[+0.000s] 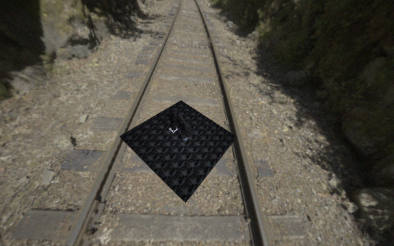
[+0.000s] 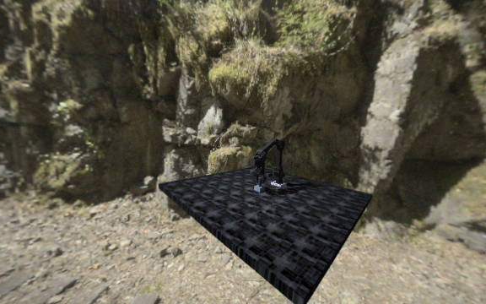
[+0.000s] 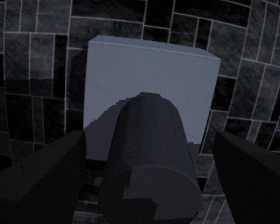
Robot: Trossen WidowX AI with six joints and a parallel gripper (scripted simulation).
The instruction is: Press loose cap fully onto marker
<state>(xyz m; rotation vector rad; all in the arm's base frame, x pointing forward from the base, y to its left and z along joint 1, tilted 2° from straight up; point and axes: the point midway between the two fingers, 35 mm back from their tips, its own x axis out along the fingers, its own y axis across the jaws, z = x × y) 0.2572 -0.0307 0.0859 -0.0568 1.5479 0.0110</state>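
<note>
The cylindrical cap is 1 cm above my gripper tip. Round my gripper tip: holder block: 5 cm below.
</note>
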